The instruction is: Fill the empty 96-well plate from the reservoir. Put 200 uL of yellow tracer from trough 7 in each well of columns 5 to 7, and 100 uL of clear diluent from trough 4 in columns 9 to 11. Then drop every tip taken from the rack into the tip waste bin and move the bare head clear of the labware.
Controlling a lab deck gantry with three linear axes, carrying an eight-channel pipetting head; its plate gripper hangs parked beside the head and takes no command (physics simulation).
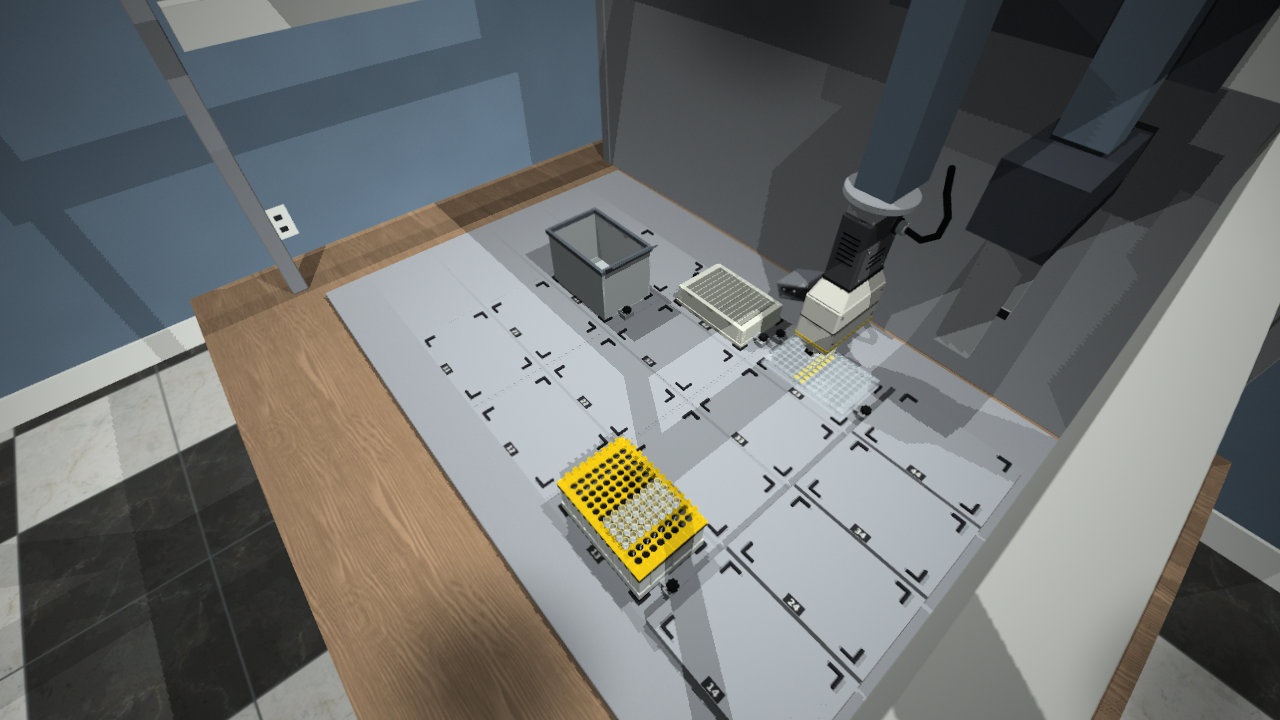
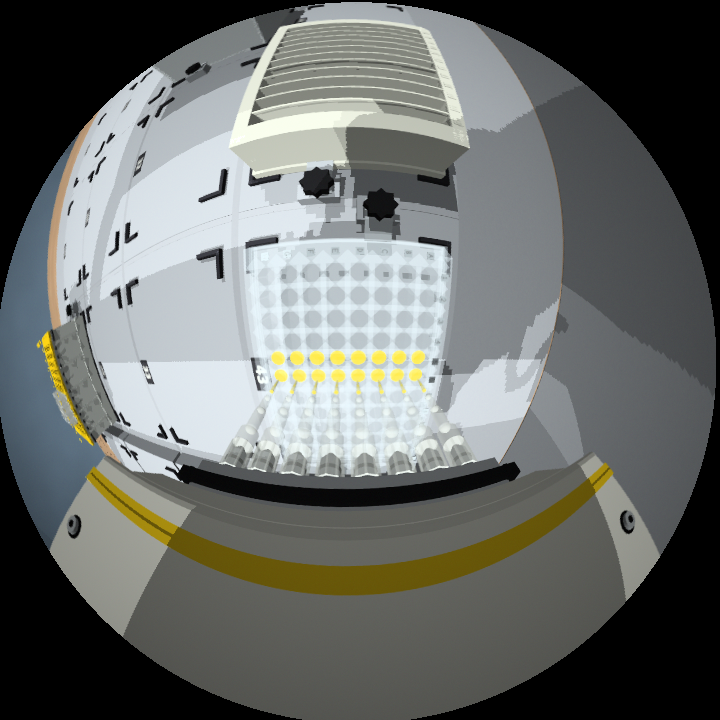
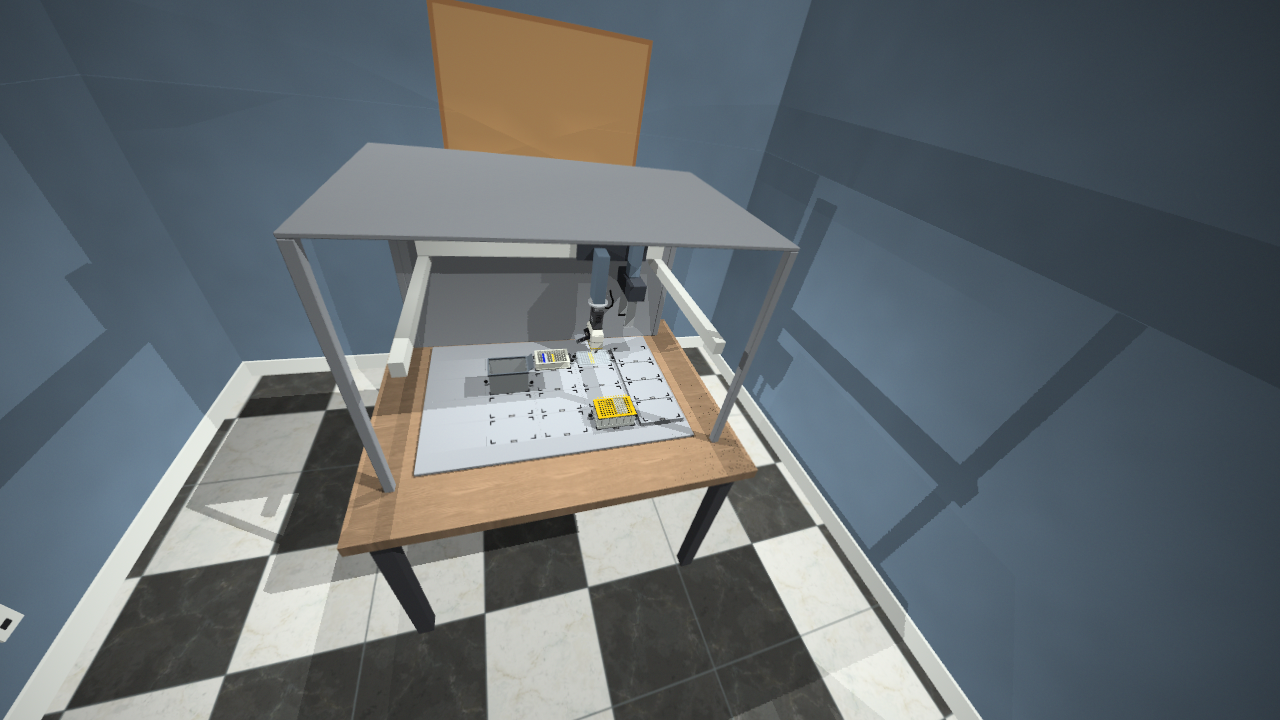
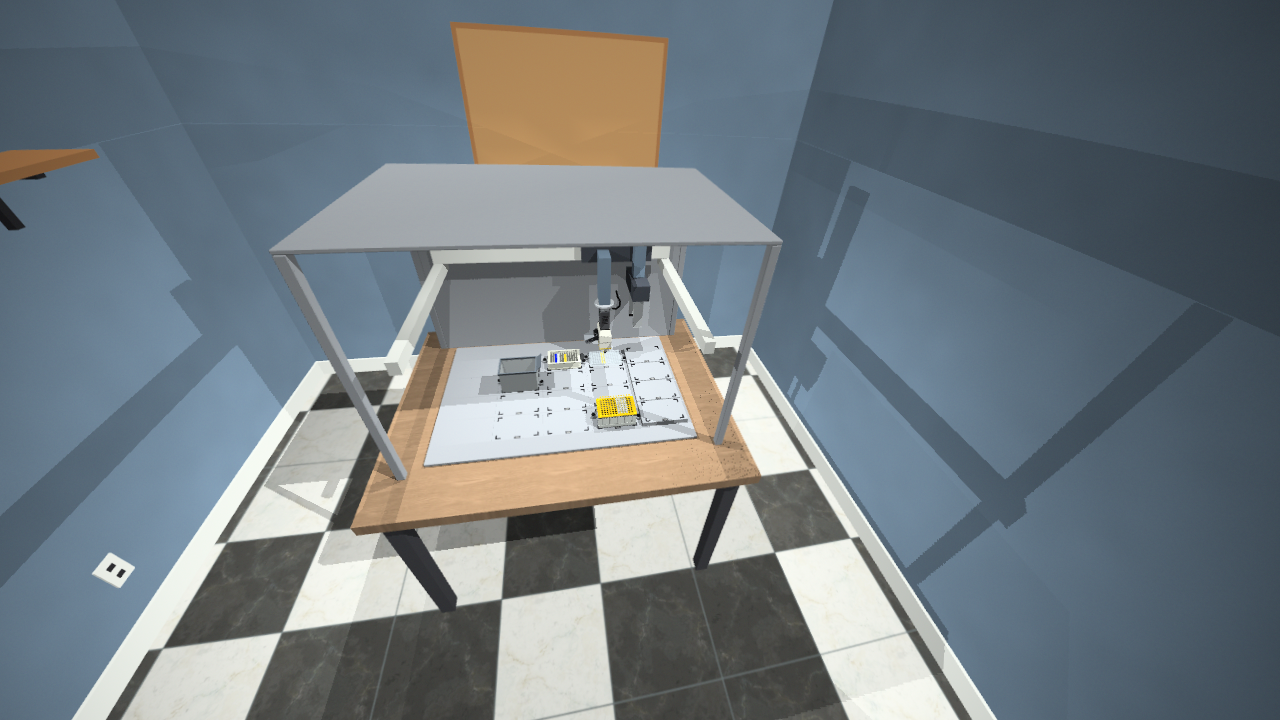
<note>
In view: an enclosure post [image 3: 292,250] and a rear wall [image 2: 622,377].
The rear wall also shows in image 3 [image 3: 469,300] and in image 4 [image 4: 500,303].
</note>
